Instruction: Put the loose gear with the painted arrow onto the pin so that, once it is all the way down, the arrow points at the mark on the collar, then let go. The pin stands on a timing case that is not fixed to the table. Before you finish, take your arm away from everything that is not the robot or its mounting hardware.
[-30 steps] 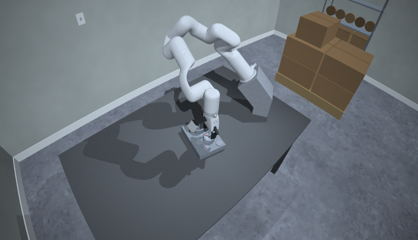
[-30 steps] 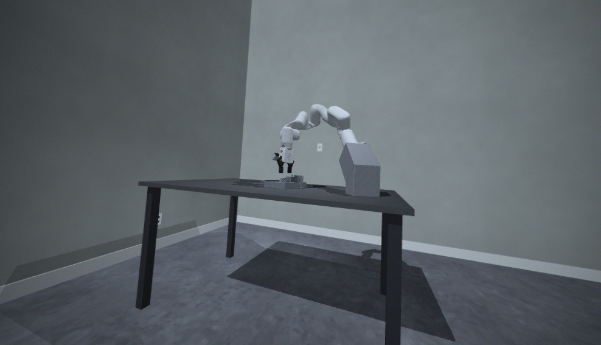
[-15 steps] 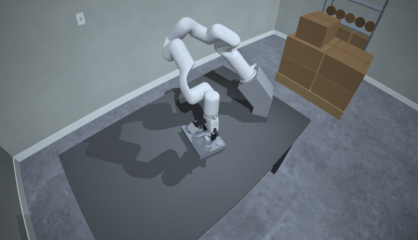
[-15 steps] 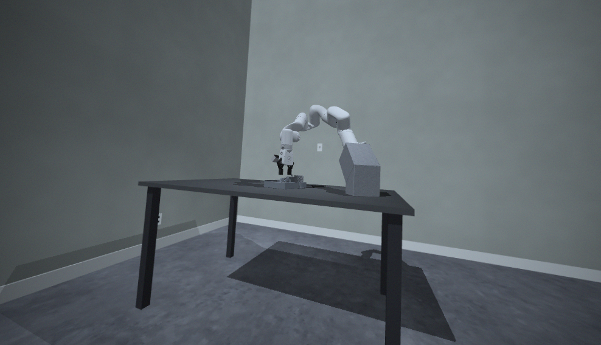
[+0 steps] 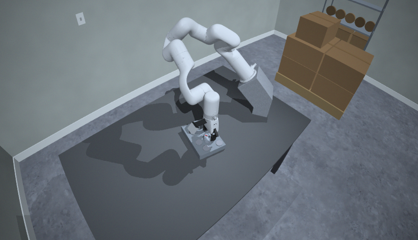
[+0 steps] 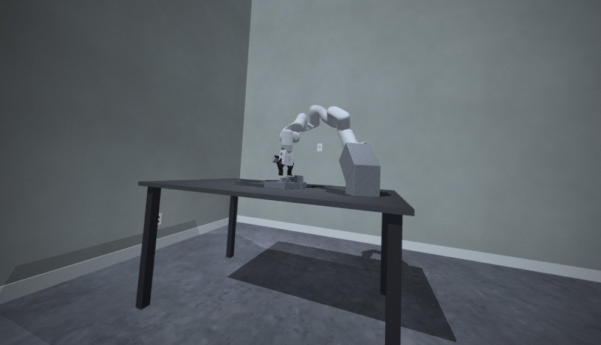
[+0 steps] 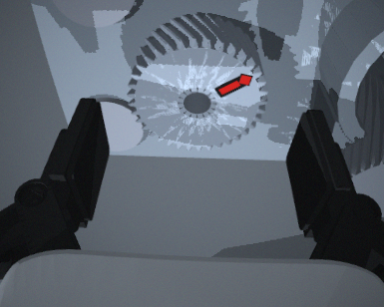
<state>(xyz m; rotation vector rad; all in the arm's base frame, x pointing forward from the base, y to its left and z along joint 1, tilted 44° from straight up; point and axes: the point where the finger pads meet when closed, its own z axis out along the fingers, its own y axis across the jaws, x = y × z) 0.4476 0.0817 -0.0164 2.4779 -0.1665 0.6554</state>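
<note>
Right now the grey toothed gear is 40 mm below my hand.
</note>
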